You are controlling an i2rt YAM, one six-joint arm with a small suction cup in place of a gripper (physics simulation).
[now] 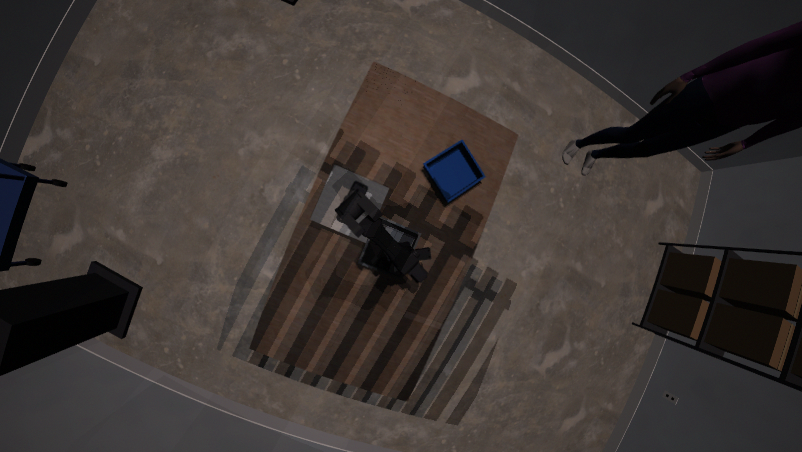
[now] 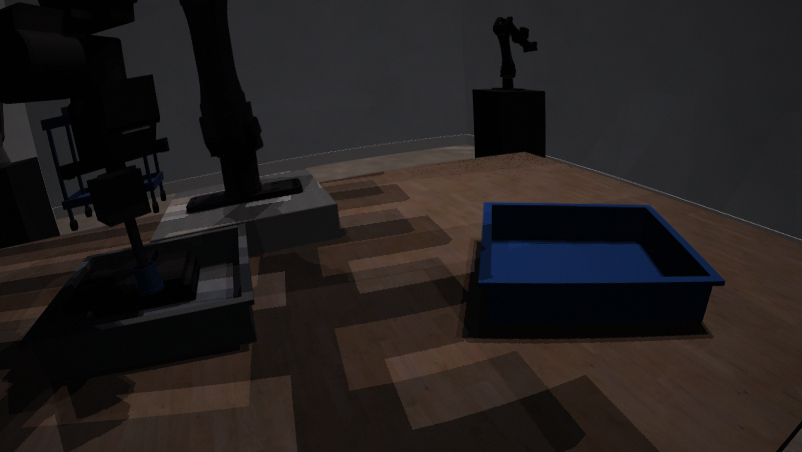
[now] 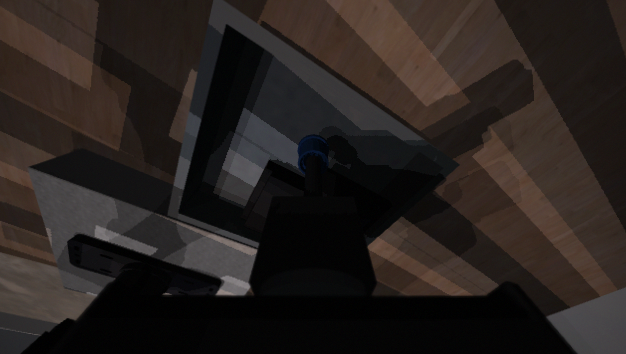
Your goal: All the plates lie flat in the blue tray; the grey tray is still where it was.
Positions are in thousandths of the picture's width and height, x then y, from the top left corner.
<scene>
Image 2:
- suction cup: 185, 618
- blue tray: 676, 583, on the table
</scene>
